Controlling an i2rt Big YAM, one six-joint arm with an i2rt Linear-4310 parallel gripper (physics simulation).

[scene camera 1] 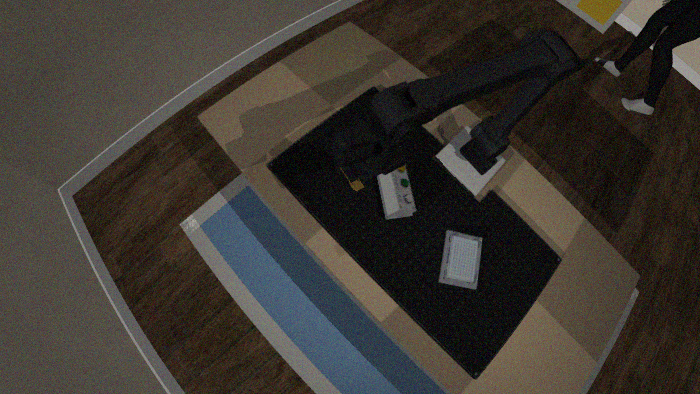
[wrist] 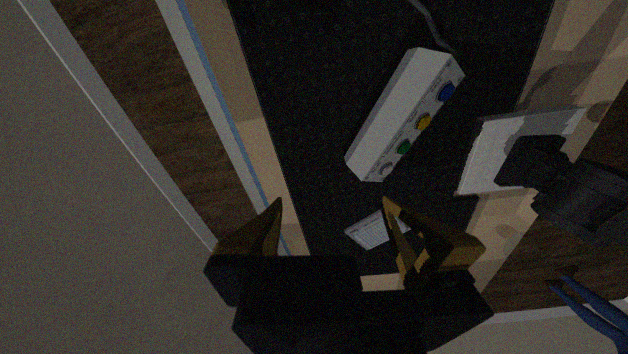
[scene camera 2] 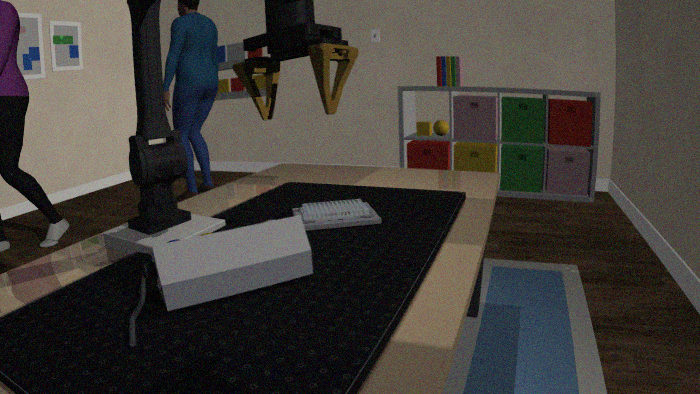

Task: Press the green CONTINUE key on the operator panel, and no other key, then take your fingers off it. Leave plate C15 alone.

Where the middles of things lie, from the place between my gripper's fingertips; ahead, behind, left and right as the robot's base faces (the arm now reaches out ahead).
Now: hand 14 cm past the white well plate (scene camera 2: 353, 208), 31 cm to the right of it and 21 cm above it.
